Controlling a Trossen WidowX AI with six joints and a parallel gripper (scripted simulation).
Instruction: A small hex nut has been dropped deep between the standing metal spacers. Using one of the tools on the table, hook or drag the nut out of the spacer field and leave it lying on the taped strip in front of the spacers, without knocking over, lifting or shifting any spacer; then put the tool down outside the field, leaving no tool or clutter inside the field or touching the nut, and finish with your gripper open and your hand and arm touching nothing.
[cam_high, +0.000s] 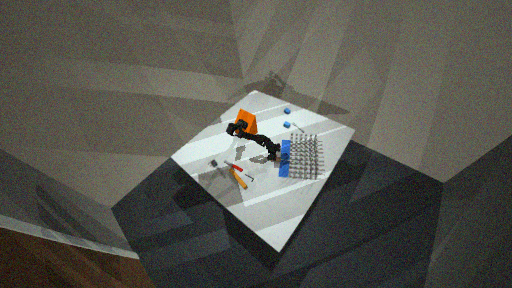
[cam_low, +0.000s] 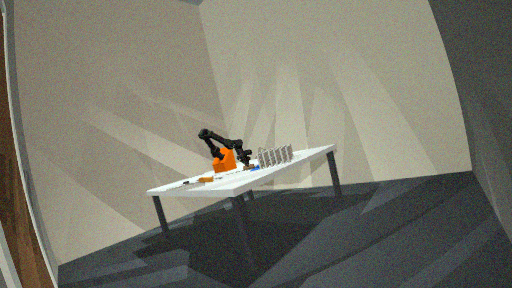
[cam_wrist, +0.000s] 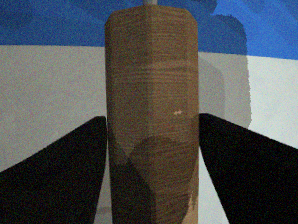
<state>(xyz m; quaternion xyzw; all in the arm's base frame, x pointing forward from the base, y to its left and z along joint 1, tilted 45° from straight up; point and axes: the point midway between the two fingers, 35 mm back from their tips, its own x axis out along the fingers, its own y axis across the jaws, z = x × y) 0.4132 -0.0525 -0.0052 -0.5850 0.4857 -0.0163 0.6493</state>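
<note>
The blue taped strip lies 4 cm ahead of my gripper tip, 8 cm to the left of it and 2 cm below it. From my gripper tip the other things lie so: orange-handled tool: 10 cm behind, 34 cm to the right; bent key: 3 cm behind, 27 cm to the right, 1 cm below; red-handled tool: 24 cm behind, 29 cm to the right, 1 cm below.
</note>
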